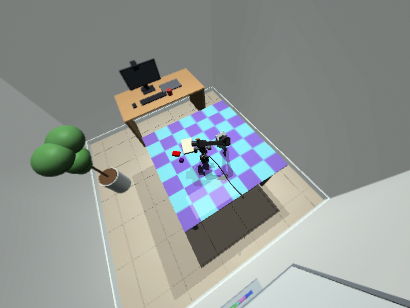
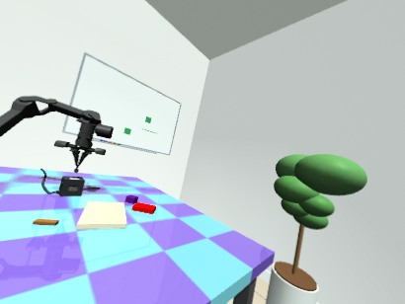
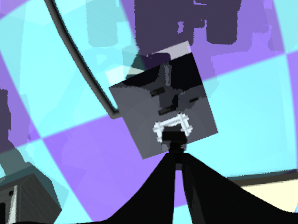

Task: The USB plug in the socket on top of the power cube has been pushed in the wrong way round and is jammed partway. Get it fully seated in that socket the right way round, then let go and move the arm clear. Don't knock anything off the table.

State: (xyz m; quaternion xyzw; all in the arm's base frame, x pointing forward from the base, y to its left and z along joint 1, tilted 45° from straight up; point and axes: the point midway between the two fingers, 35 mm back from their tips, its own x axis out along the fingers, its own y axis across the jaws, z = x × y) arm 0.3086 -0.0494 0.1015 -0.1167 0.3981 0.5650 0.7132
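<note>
Right now my gripper tip is 2 cm above the USB plug. From my gripper tip the other things lie so: small purple block (22 cm ahead, 15 cm to the right, 12 cm below); then white flat block (27 cm to the right, 13 cm below, 5 cm ahead); then thin orange piece (28 cm to the right, 13 cm below, 11 cm behind).
</note>
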